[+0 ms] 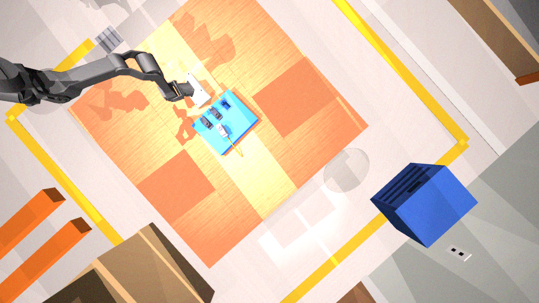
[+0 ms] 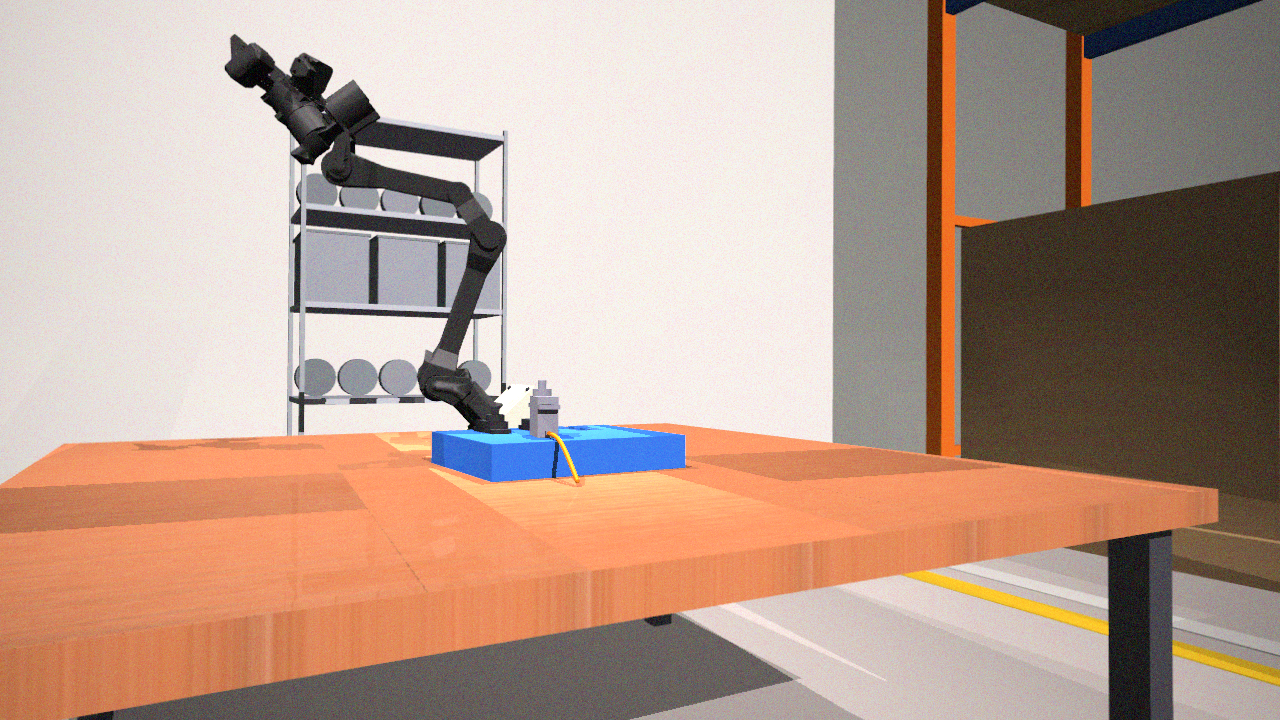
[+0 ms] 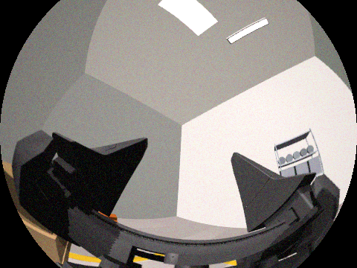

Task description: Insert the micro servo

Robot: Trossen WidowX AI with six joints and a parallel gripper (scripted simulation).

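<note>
Right now the blue deck is 350 mm ahead of my gripper tip, 420 mm to the left of it and 630 mm below it.
</note>
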